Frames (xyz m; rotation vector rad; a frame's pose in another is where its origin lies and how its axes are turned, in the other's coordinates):
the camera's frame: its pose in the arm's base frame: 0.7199 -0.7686 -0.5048 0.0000 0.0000 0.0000
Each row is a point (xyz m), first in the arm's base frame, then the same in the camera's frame.
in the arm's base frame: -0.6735 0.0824 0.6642
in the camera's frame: -1.3934 0.8510 1.1690
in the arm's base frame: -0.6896 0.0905 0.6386
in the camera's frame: -1.4095 0.8591 1.1434
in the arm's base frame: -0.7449 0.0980 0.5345
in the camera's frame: -1.4648 0.8666 1.0393
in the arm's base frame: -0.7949 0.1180 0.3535
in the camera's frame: -1.5148 0.8866 0.8583
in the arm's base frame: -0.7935 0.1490 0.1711
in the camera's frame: -1.5134 0.9176 0.6759
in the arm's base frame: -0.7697 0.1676 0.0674
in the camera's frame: -1.4896 0.9362 0.5722
